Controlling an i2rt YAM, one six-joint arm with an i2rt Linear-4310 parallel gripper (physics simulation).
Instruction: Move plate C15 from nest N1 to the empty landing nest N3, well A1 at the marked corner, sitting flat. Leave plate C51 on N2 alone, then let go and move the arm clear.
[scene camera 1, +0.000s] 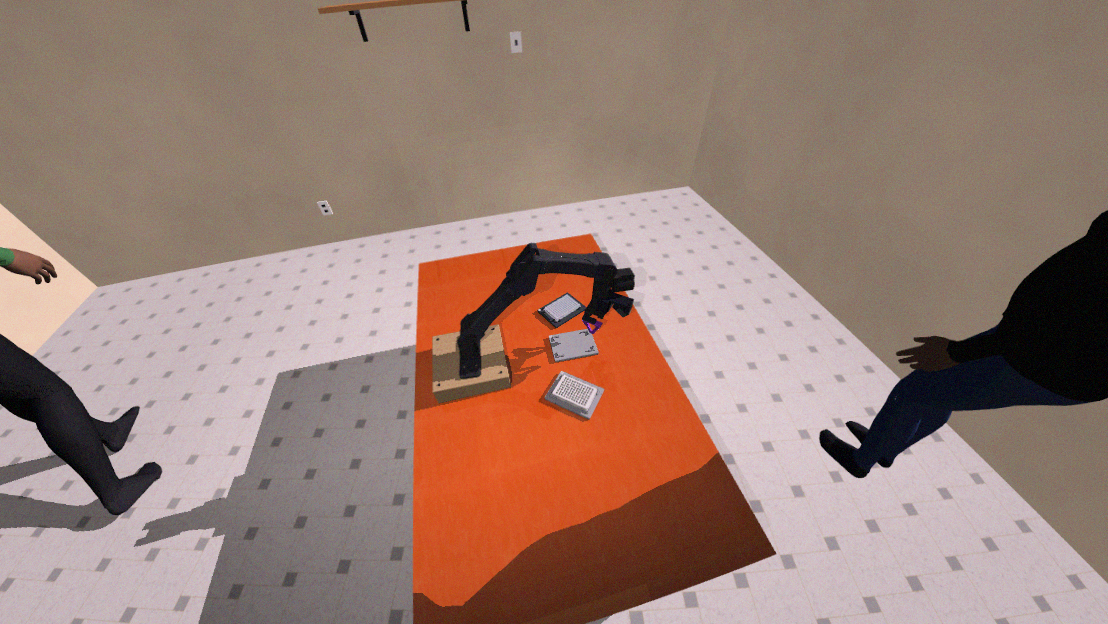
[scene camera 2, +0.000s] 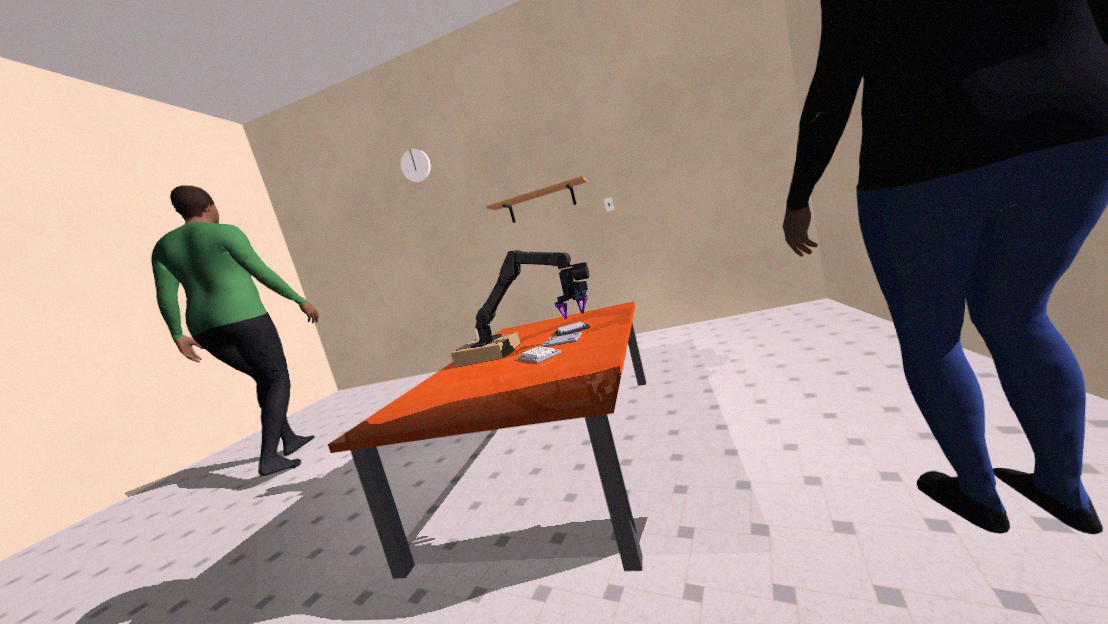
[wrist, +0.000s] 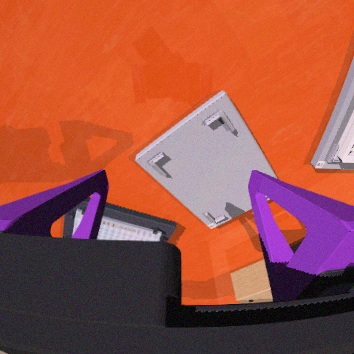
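Observation:
My gripper (scene camera 1: 593, 327) (scene camera 2: 573, 314) (wrist: 178, 177) is open and empty, purple fingers pointing down, above the table near the empty nest. The empty light grey nest (scene camera 1: 573, 346) (scene camera 2: 563, 339) (wrist: 215, 165) lies in the middle of the row, corner brackets showing. A white plate (scene camera 1: 575, 390) (scene camera 2: 540, 352) (wrist: 348, 145) sits in a light grey nest (wrist: 332, 120) on the near side in scene camera 1. Another pale plate (scene camera 1: 561, 308) (scene camera 2: 572, 328) (wrist: 125, 231) sits in a dark nest (wrist: 145, 220) at the far side, partly hidden in the wrist view. Plate and nest labels are unreadable.
The arm stands on a tan base block (scene camera 1: 445, 346) (scene camera 2: 492, 352) (wrist: 252, 282) beside the nests on the orange table (scene camera 1: 480, 465) (scene camera 2: 480, 395) (wrist: 75, 50). A person in black and blue (scene camera 1: 1038, 333) (scene camera 2: 976, 255) and one in green (scene camera 2: 209, 279) stand away from the table.

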